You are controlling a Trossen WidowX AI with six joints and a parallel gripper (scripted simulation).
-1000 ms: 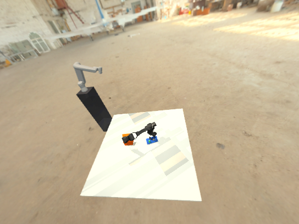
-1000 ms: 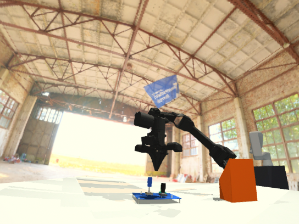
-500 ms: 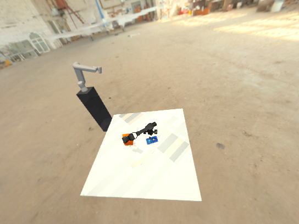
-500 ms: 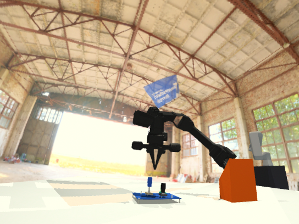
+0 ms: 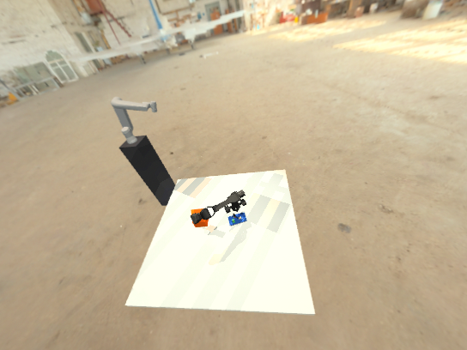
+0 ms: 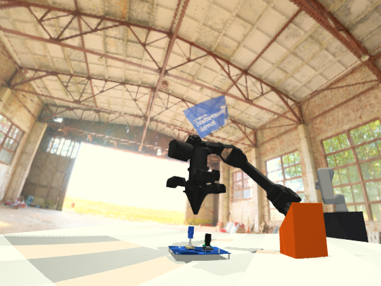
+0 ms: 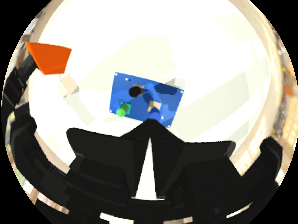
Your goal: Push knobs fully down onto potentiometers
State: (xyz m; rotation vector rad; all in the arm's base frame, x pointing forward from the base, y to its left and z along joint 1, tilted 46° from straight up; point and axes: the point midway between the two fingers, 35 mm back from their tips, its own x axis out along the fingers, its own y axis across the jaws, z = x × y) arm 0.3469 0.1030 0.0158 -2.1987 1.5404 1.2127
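Now: the blue knob 10 mm ahead of my gripper tip and 50 mm below it. Also, from my gripper tip: black knob (40 mm behind, 10 mm to the left, 70 mm below).
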